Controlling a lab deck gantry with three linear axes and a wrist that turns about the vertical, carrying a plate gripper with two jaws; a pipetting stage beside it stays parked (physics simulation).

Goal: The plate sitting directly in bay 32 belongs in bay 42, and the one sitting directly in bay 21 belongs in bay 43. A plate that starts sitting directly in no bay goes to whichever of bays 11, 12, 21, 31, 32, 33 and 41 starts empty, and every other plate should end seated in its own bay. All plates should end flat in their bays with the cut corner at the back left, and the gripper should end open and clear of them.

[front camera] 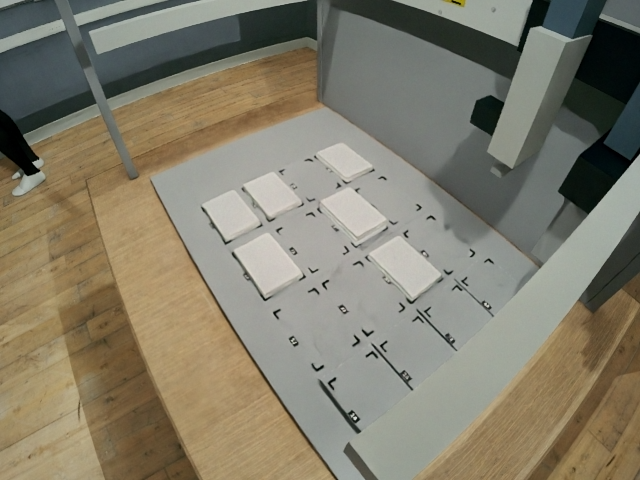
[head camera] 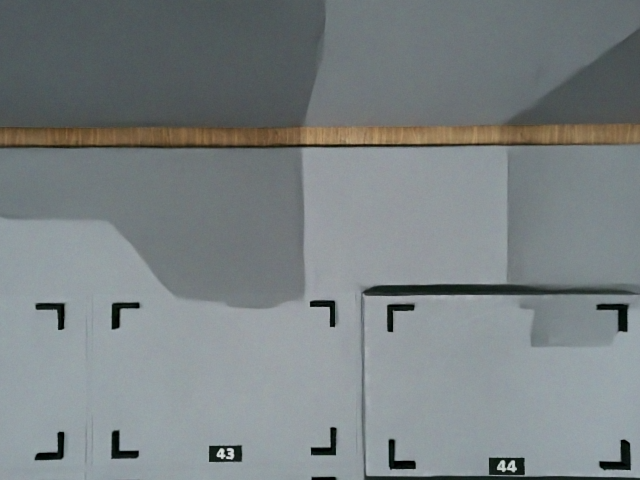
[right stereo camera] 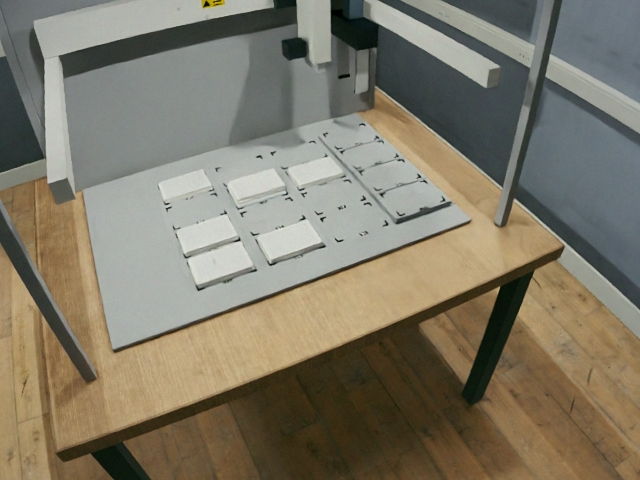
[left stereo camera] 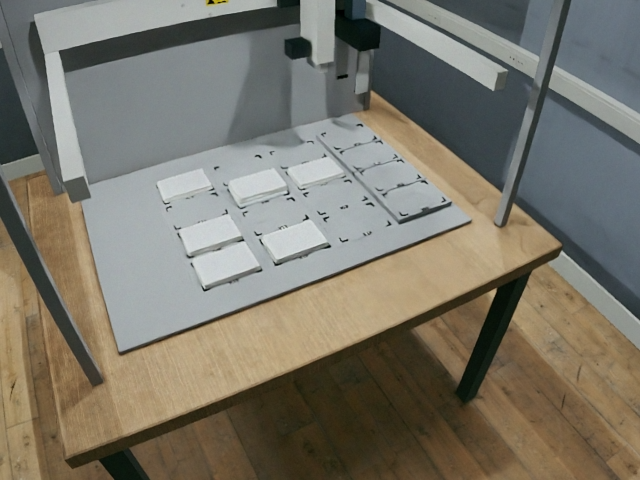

Labels:
My gripper shows in the front camera view, in the right stereo camera view and in the left stereo camera view (351,84); in the head camera view it is out of frame. The same spot on my gripper: (front camera: 568,218) is (right stereo camera: 362,59).

